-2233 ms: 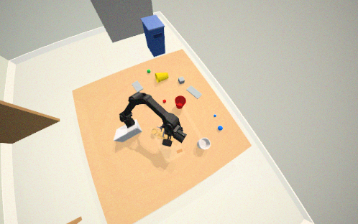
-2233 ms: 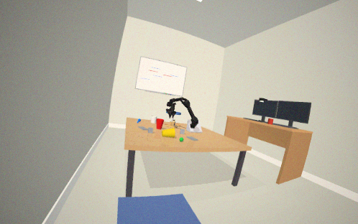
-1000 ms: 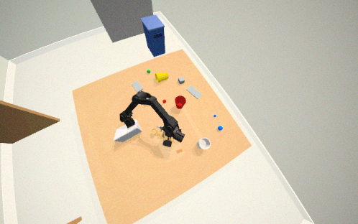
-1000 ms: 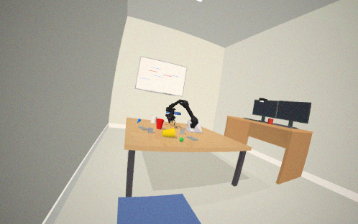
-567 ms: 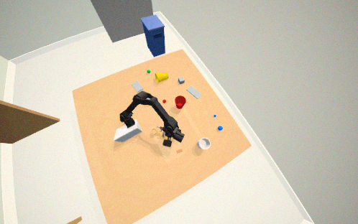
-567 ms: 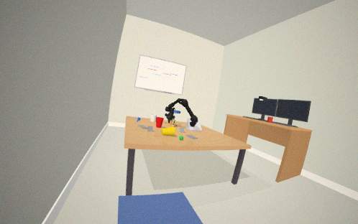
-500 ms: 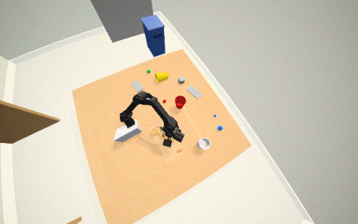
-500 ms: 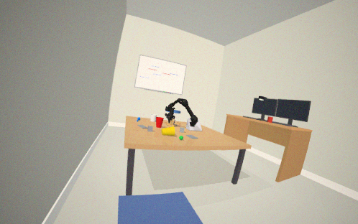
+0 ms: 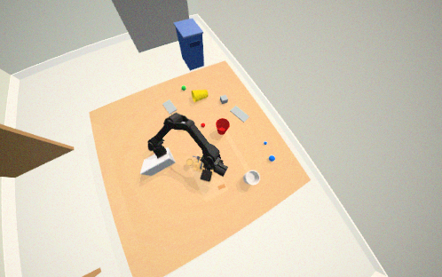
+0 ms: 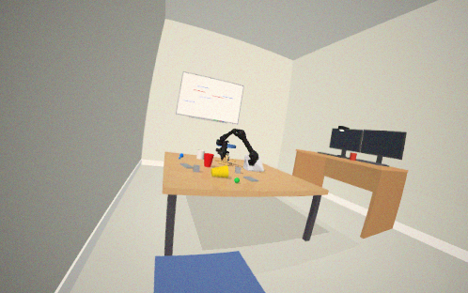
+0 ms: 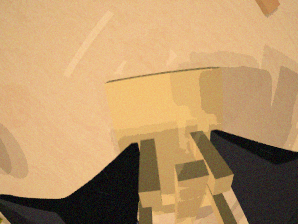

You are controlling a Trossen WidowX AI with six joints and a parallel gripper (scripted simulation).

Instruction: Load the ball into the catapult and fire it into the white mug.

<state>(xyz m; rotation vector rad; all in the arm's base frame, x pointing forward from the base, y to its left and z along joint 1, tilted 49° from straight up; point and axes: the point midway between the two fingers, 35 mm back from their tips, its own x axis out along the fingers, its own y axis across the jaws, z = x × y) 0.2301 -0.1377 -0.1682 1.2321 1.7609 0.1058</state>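
My gripper tip is now 30 cm to the right of the red ball, 11 cm short of it and 2 cm above it. Also, from my gripper tip: white mug (20 cm to the right, 20 cm ahead, 1 cm below); then tan wooden catapult (6 cm to the left, 4 cm behind, 2 cm above); then small wooden block (15 cm to the right, 3 cm below, 1 cm ahead).
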